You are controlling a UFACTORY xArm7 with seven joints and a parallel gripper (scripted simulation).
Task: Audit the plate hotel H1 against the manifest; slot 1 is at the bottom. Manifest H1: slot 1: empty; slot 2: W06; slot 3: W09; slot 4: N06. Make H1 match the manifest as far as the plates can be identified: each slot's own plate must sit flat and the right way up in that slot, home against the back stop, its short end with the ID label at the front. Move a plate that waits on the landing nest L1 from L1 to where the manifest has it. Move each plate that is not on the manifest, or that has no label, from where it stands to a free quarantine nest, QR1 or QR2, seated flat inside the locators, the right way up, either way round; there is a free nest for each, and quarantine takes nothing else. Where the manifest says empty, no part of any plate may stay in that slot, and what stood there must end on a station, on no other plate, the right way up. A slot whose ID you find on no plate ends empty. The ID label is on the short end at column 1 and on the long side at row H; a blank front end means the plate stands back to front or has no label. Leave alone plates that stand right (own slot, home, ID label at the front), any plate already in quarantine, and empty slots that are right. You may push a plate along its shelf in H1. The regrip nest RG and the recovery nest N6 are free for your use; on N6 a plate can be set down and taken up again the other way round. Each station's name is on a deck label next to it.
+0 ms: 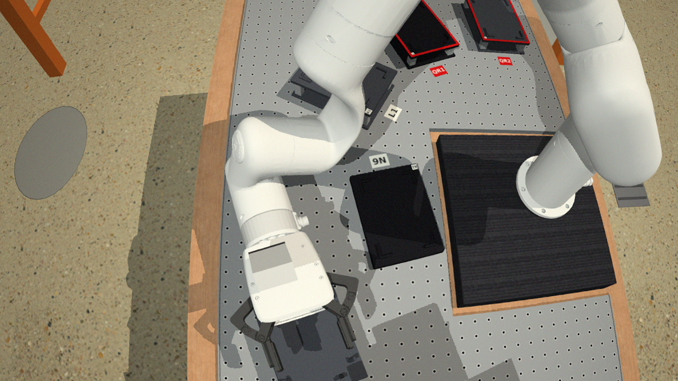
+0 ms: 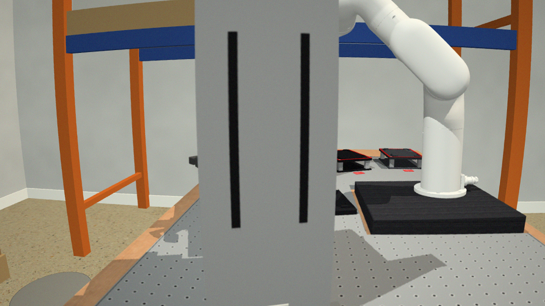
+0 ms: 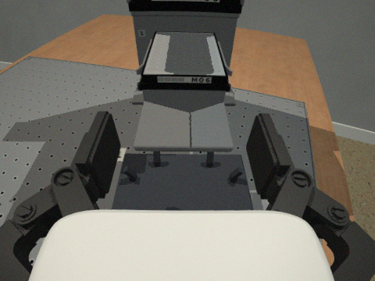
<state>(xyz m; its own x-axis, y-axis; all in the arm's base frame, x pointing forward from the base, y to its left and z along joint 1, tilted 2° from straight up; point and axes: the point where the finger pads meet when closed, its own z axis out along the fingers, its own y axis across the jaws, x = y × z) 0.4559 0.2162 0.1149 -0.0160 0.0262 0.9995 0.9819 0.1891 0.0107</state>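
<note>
My hand is 30 mm past the white well plate, 150 mm to the right of it and 20 mm above it. The rest, counted from my hand: H1 deck label: 120 mm behind, 80 mm to the left, 140 mm below; plate hotel H1: 40 mm behind, 230 mm to the left, 60 mm above; regrip nest RG: 30 mm to the right, 80 mm below.
</note>
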